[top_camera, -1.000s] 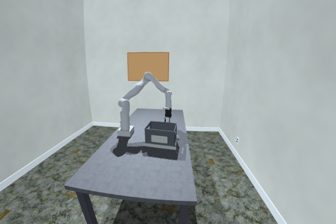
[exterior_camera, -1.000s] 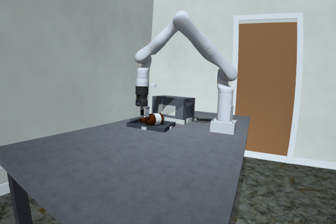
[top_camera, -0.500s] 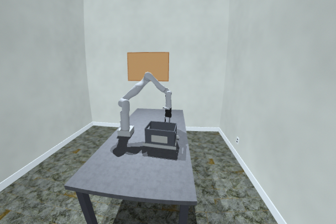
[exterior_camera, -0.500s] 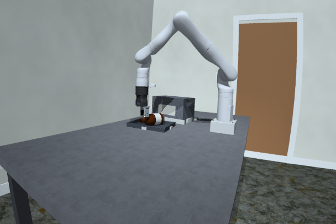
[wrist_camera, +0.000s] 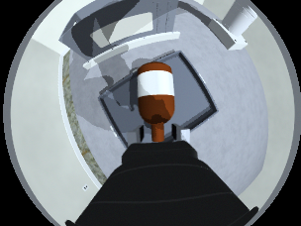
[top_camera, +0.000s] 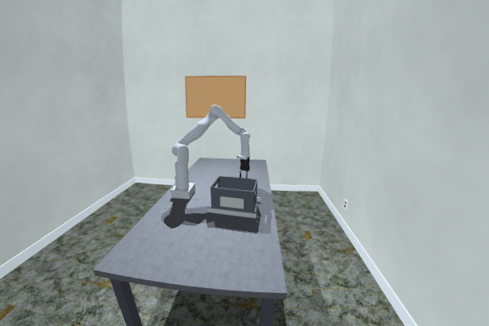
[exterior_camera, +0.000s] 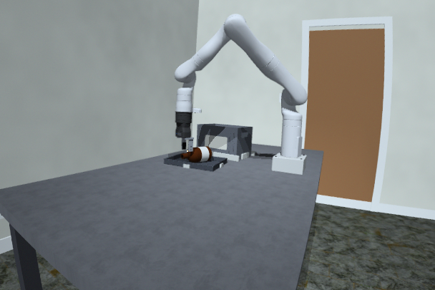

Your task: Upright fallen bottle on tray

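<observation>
The bottle lies 10 mm behind my hand, 50 mm to the right of it and 40 mm below it. From my hand the other things lie so: tray 20 mm behind, 50 mm to the right, 70 mm below; then crate 30 mm ahead, 340 mm to the right.
</observation>
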